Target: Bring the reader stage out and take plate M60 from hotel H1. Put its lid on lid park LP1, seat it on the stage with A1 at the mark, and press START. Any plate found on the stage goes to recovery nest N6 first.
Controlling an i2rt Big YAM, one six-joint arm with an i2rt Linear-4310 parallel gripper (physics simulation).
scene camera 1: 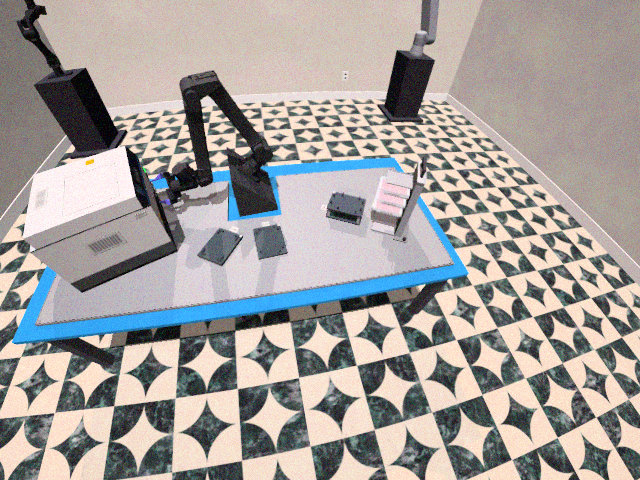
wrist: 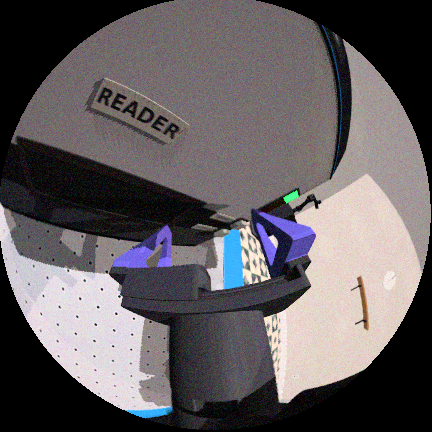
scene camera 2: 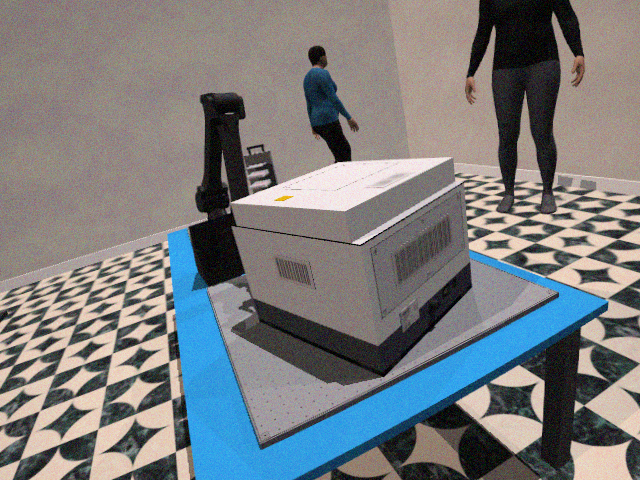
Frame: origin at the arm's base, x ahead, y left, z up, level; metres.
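Seen in the pictures: gripper, fingertip midpoint: (scene camera 1: 155,191) (wrist: 208,221); arm's base at its link origin: (scene camera 1: 246,171) (scene camera 2: 224,231).
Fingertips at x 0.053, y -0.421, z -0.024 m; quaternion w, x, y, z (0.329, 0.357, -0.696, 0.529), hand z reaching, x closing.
Observation:
Pixels of each thing's top centre, then the offset from my fingertips to it.
- white reader at its top centre: (scene camera 2: 338,179) (scene camera 1: 81,183) dz +0.211, dx +0.175, dy -0.144 m
- raised dark holder at its top centre: (scene camera 1: 347,200) dz -0.035, dx +0.148, dy +0.862 m
The white reader (scene camera 1: 85,198) (scene camera 2: 320,227) (wrist: 240,110) stands at the left end of the table. In the wrist view its dark front slot (wrist: 107,187) is at the left, and small light buttons (wrist: 220,217) lie beyond the fingertips. No extended stage shows. My gripper (scene camera 1: 162,189) (wrist: 208,221) is open and empty, close in front of the reader's front face; in scene camera 2 the reader hides it. The hotel rack (scene camera 1: 408,209) at the right holds several pinkish plates (scene camera 1: 391,200). Their labels, M60 and the A1 mark cannot be read.
Two flat dark holders (scene camera 1: 220,245) (scene camera 1: 270,241) lie mid-table; a raised dark holder (scene camera 1: 345,203) stands near the hotel. Their tags are unreadable. A green light (wrist: 291,196) shows beyond the right finger. Two people (scene camera 2: 325,98) (scene camera 2: 526,93) stand beyond the table.

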